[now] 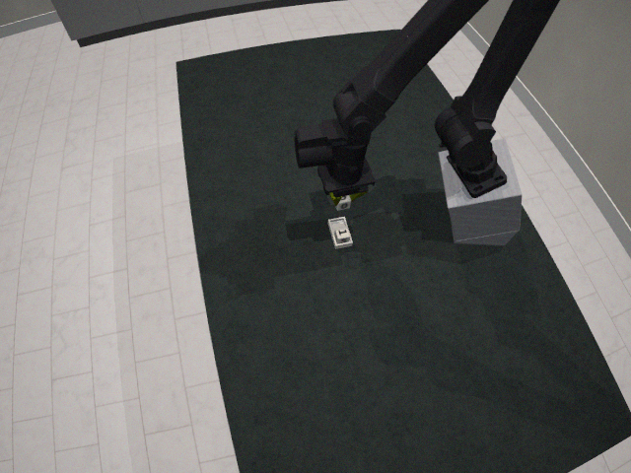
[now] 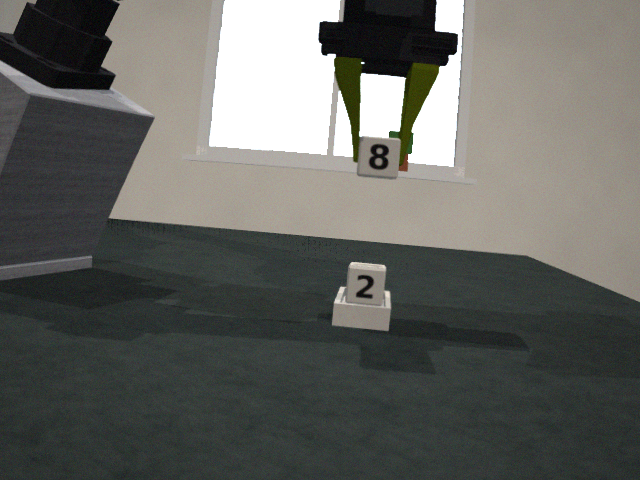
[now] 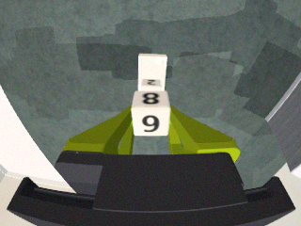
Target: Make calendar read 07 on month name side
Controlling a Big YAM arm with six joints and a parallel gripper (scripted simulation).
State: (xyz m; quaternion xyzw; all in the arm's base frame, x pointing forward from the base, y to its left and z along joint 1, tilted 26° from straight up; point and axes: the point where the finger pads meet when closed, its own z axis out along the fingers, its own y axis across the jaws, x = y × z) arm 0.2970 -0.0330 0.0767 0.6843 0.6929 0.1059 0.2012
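My hand is 1 cm to the right of the small white tray and 12 cm above it.
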